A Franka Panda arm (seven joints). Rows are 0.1 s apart.
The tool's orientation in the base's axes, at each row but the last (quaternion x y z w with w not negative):
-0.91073, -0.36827, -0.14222, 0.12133
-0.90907, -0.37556, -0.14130, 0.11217
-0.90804, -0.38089, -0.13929, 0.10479
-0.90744, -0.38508, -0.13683, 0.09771
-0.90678, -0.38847, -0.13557, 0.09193
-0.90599, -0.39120, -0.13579, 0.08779
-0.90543, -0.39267, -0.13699, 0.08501
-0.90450, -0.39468, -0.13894, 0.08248
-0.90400, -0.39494, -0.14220, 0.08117
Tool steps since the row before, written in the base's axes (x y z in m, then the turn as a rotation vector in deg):
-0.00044, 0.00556, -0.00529, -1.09, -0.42, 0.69
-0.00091, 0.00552, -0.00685, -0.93, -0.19, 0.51
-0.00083, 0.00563, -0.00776, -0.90, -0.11, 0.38
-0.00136, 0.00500, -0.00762, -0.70, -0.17, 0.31
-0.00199, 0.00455, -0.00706, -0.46, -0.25, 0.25
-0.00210, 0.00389, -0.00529, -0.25, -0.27, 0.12
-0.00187, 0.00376, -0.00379, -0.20, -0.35, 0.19
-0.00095, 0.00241, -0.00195, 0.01, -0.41, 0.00
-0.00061, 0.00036, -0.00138, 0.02, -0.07, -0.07
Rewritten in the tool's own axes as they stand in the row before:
0.00139, -0.00358, 0.00666, -0.78, -0.56, -0.96
0.00064, -0.00380, 0.00796, -0.58, -0.58, -0.70
0.00059, -0.00382, 0.00881, -0.55, -0.61, -0.55
-0.00001, -0.00386, 0.00837, -0.48, -0.41, -0.46
-0.00046, -0.00412, 0.00757, -0.39, -0.18, -0.38
-0.00038, -0.00390, 0.00567, -0.31, -0.01, -0.23
0.00017, -0.00374, 0.00424, -0.31, 0.08, -0.31
0.00043, -0.00225, 0.00230, -0.28, 0.28, -0.10
-0.00059, -0.00065, 0.00128, -0.06, 0.06, 0.05

